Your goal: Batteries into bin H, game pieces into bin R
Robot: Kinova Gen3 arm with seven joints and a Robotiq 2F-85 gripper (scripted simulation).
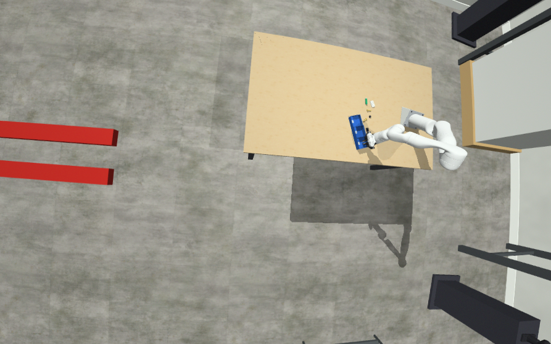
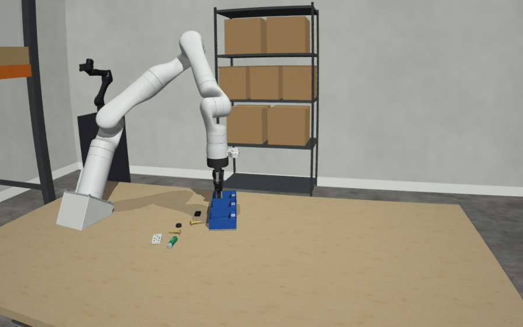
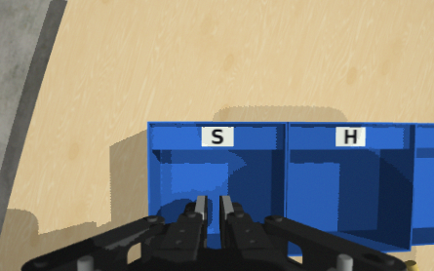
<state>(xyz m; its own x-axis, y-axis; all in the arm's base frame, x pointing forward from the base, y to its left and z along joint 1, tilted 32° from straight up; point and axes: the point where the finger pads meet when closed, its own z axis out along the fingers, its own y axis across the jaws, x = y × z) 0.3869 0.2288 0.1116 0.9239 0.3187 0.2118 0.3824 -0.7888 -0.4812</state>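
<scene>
Right now the white domino is 33 cm to the right of my hand, 5 cm behind it and 3 cm below it. From my hand the other things lie so: black nut 22 cm to the right, 4 cm behind, 3 cm below; then black piece 10 cm to the right, 3 cm below, 3 cm behind; then blue three-part bin 7 cm to the right, 5 cm ahead, 2 cm below.
</scene>
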